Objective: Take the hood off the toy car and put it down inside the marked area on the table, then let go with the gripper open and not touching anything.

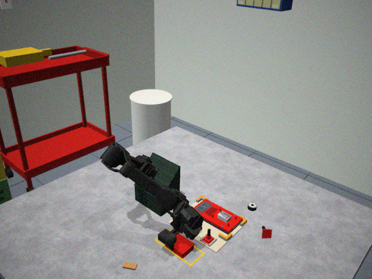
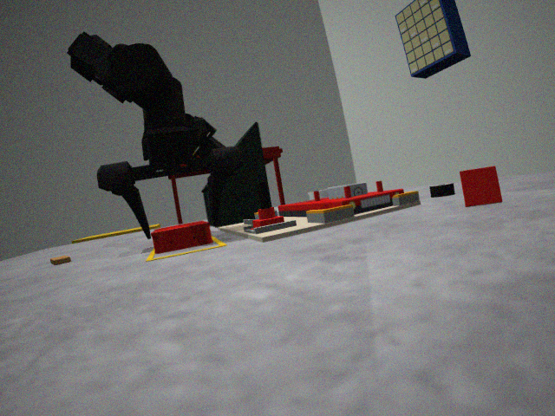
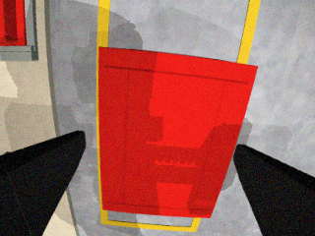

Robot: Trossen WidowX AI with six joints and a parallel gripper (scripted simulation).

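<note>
Right now my gripper tip is right at the red hood. Round my gripper tip: black-and-white wheel 5 cm ahead, 40 cm to the left, 1 cm below; then baseplate 1 cm behind, 20 cm to the left.
</note>
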